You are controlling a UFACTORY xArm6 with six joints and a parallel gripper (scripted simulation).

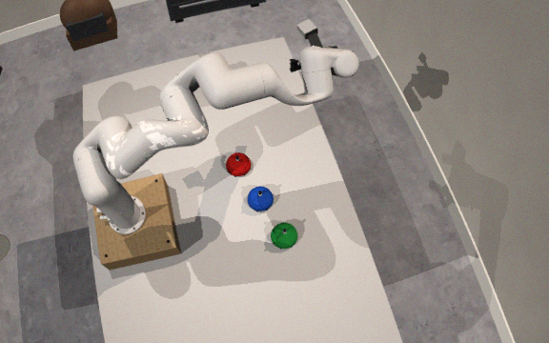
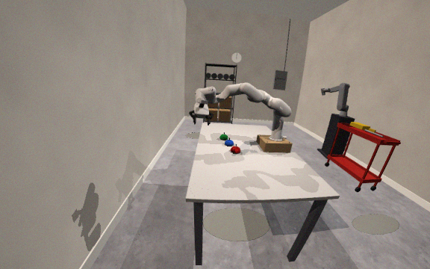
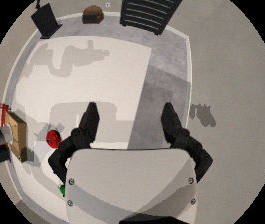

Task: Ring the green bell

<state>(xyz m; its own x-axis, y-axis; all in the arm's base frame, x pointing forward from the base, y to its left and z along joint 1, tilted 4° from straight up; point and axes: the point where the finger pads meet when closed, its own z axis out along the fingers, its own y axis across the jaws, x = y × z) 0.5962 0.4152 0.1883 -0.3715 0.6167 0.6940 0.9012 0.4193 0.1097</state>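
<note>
Now: the green bell 110 mm behind my hand, 480 mm to the right of it and 240 mm below it. Also, from my hand: red bell (240 mm behind, 220 mm to the right, 240 mm below); then blue bell (180 mm behind, 350 mm to the right, 240 mm below).
</note>
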